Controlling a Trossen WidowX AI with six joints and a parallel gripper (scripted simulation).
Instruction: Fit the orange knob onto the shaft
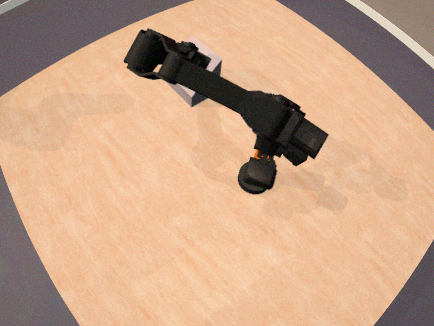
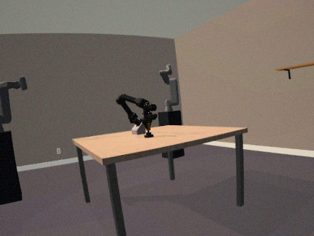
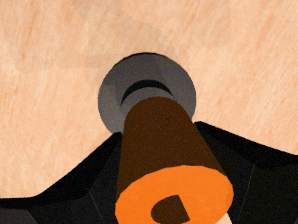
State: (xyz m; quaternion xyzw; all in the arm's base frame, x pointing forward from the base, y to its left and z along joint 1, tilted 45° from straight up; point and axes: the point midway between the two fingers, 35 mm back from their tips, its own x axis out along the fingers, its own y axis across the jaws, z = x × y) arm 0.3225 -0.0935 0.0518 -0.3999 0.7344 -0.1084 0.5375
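Now: the orange knob 2 cm above my gripper tip. The rest, counted from my gripper tip: round pedestal: 4 cm below.
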